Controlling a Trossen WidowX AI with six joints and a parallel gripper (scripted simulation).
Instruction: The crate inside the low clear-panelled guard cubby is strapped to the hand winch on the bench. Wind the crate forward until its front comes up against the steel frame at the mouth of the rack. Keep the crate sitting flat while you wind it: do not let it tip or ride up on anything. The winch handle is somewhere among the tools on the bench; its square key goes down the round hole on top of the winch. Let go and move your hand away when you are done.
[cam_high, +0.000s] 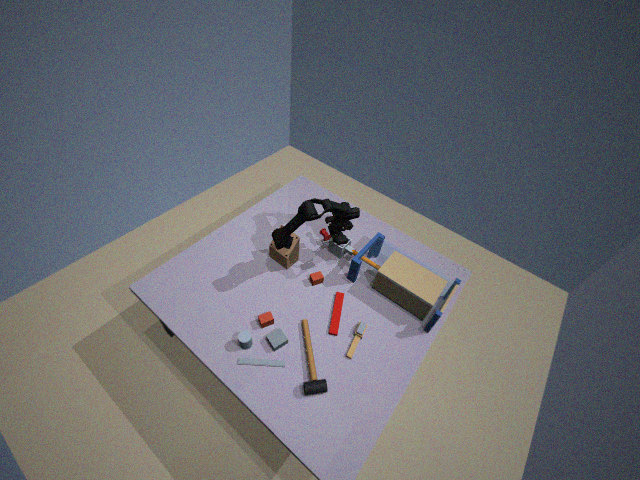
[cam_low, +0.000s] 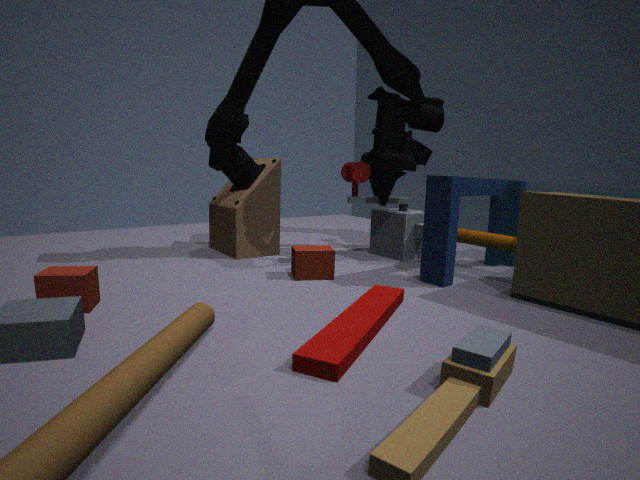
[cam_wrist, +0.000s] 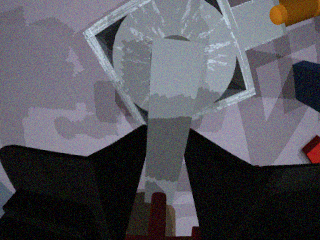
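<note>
Right now my gripper tip is 7 cm above the grey winch, 3 cm to the right of it and 1 cm short of it. The rest, counted from my gripper tip: red knob 5 cm above, 4 cm to the right, 3 cm behind; then blue front frame 19 cm ahead, 2 cm to the left, 1 cm above; then winch handle 2 cm above, 1 cm to the right, 1 cm behind.
</note>
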